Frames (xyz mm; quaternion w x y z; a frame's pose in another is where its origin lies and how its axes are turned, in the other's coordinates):
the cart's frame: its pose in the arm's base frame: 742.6 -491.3 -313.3 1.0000 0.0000 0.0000 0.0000
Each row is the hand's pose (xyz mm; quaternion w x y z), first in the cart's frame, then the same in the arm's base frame.
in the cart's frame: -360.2 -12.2 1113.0 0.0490 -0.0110 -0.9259 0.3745
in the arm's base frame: 382.4 -503.5 799.7 0.0490 -0.0110 -0.9259 0.3745
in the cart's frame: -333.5 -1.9 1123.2 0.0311 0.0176 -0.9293 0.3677
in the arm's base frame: 409.1 -493.2 809.9 0.0311 0.0176 -0.9293 0.3677
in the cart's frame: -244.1 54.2 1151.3 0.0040 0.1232 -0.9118 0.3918
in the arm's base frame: 498.5 -437.1 838.0 0.0040 0.1232 -0.9118 0.3918
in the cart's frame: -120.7 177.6 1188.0 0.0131 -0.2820 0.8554 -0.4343
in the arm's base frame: 621.9 -313.7 874.7 0.0131 -0.2820 0.8554 -0.4343
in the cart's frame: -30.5 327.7 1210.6 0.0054 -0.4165 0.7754 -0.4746
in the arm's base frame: 712.1 -163.6 897.3 0.0054 -0.4165 0.7754 -0.4746
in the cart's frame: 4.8 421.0 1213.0 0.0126 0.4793 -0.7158 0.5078
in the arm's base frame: 747.4 -70.3 899.7 0.0126 0.4793 -0.7158 0.5078
